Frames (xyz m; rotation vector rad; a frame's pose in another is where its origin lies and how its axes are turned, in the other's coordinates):
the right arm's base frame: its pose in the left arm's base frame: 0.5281 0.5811 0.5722 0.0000 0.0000 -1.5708
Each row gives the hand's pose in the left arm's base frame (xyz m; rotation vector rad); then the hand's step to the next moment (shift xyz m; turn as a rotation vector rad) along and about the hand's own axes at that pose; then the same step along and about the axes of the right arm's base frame.
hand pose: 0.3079 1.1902 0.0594 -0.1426 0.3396 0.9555
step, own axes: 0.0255 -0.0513 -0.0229 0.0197 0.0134 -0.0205
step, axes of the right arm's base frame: 0.0157 0.0505 -0.0318 -0.0175 -0.0051 -0.0256
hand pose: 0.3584 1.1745 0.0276 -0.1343 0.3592 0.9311
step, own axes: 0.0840 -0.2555 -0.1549 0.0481 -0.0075 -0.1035
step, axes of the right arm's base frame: 0.1291 0.2131 -0.1850 -0.0045 0.0069 -0.1141
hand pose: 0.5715 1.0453 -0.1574 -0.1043 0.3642 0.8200
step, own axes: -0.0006 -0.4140 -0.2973 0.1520 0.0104 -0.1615
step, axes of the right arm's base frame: 0.3508 0.2199 -0.2973 -0.0756 0.0426 -0.2044
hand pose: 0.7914 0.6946 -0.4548 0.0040 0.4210 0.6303
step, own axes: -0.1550 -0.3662 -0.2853 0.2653 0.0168 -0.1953
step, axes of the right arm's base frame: 0.4206 -0.0128 -0.2498 -0.1415 0.1083 -0.2776
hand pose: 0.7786 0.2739 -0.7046 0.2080 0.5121 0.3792
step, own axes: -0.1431 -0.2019 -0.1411 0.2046 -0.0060 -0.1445
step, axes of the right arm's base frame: 0.2273 -0.1268 -0.1157 -0.0913 0.0923 -0.2143
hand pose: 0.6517 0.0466 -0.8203 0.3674 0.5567 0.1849
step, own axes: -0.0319 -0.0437 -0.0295 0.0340 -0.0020 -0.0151
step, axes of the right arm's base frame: 0.0402 -0.0396 -0.0248 -0.0117 0.0203 -0.0290
